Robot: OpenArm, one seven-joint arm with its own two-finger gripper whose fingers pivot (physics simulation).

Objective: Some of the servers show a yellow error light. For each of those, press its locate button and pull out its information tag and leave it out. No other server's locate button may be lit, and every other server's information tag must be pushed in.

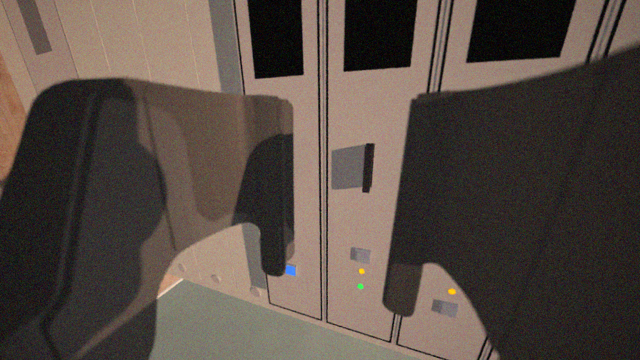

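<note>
My gripper (342, 194) is partly open, with nothing between its fingers. Its fingers straddle the middle server (357, 215). That server shows a yellow light (361, 271), a green light (360, 286) and a grey, unlit locate button (360, 255). A dark upright tab (368, 167) with a grey patch to its left is on its front; how far it sticks out is unclear. The left server (306, 200) has a blue-lit locate button (291, 270) beside my left fingertip, which hides part of it. The right server shows a yellow light (452, 291) and a grey, unlit locate button (444, 308); my right finger hides its upper front.
A pale side panel (165, 45) and a blue-grey strip (224, 45) stand left of the servers. Black windows (276, 37) (380, 32) (520, 30) are in the upper fronts. A grey-green surface (215, 320) lies at the servers' base.
</note>
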